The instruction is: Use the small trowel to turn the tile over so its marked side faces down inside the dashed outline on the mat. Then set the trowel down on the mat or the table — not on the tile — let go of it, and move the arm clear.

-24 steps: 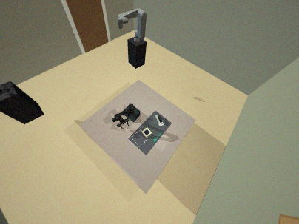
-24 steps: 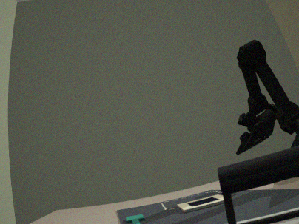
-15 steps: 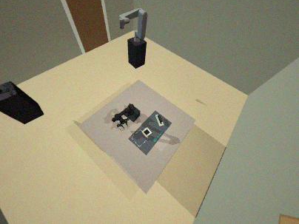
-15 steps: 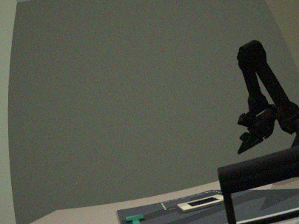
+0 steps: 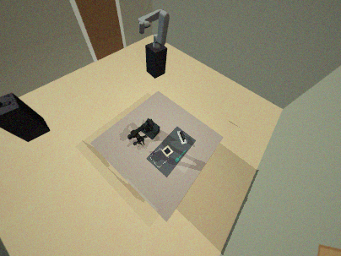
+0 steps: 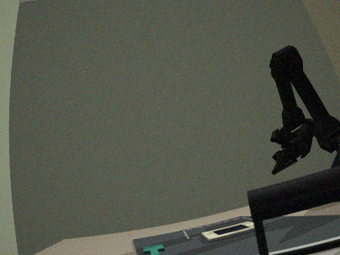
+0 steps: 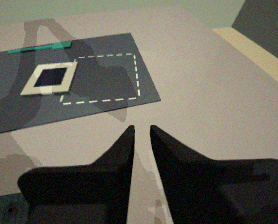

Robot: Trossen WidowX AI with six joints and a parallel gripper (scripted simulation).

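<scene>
The tile is 22 cm ahead of my gripper tip, 21 cm to the left of it and 10 cm below it. From my gripper tip the other things lie so: dark mat 24 cm ahead, 28 cm to the left, 13 cm below.
</scene>
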